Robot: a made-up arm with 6 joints. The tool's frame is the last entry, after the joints.
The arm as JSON. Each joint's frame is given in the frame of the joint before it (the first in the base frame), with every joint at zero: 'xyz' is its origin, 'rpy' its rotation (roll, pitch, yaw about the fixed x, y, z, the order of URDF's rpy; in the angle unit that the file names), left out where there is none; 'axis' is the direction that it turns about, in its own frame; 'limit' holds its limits. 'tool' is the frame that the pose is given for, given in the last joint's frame.
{
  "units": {
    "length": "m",
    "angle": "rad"
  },
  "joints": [
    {
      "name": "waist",
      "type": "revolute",
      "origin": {
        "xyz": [
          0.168,
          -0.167,
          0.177
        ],
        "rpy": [
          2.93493,
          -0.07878,
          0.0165
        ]
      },
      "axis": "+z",
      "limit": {
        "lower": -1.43,
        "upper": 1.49
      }
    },
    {
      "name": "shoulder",
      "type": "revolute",
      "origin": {
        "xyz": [
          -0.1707,
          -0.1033,
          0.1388
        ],
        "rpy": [
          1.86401,
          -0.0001,
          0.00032
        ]
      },
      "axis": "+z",
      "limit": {
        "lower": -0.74,
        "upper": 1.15
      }
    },
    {
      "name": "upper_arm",
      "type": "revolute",
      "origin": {
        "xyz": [
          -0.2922,
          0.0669,
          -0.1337
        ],
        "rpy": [
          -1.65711,
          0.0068,
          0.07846
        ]
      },
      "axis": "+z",
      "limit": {
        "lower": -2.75,
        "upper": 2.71
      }
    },
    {
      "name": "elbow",
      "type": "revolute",
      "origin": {
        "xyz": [
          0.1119,
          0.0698,
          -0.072
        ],
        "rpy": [
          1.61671,
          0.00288,
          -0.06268
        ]
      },
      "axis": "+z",
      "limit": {
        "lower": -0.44,
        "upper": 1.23
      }
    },
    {
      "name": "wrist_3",
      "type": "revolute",
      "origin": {
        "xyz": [
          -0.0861,
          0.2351,
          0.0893
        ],
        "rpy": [
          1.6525,
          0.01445,
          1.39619
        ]
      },
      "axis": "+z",
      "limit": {
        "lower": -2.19,
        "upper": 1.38
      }
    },
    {
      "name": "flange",
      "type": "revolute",
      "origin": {
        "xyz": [
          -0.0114,
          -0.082,
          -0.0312
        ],
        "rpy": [
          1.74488,
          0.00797,
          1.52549
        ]
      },
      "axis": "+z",
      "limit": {
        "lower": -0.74,
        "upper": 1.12
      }
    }
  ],
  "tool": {
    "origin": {
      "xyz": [
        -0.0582,
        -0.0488,
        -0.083
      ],
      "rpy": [
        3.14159,
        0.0,
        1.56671
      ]
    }
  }
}
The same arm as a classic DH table. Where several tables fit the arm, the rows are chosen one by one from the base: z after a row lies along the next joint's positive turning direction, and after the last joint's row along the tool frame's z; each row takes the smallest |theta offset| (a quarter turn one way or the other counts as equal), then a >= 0, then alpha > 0; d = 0 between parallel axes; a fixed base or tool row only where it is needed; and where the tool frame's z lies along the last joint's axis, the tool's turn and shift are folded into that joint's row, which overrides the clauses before.
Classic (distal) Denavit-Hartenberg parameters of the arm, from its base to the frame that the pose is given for. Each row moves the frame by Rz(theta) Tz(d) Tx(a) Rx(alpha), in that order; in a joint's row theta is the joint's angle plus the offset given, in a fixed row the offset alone. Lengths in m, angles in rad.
base (fixed): a 0.095; alpha 2.9206; d 1.1429; theta_offset 0.3756
waist: a -0.1707; alpha 1.864; d 1.16; theta_offset 0.3676
shoulder: a -0.286; alpha -1.6571; d -0.0181; theta_offset 0.0791
upper_arm: a 0.1073; alpha 1.6167; d 0.0146; theta_offset -0.056
elbow: a 0.2164; alpha 1.6525; d 0.0022; theta_offset 1.3921
wrist_3: a -0.0824; alpha 1.7449; d -0.1588; theta_offset 1.5096
flange: a -0.076; alpha 3.1416; d 0; theta_offset 0.6897
tool (fixed): a 0; alpha 0; d 0.0907; theta_offset -0.8689
Joint limits (rad, base to tool): -1.43..1.49 -0.74..1.15 -2.75..2.71 -0.44..1.23 -2.19..1.38 -0.74..1.12

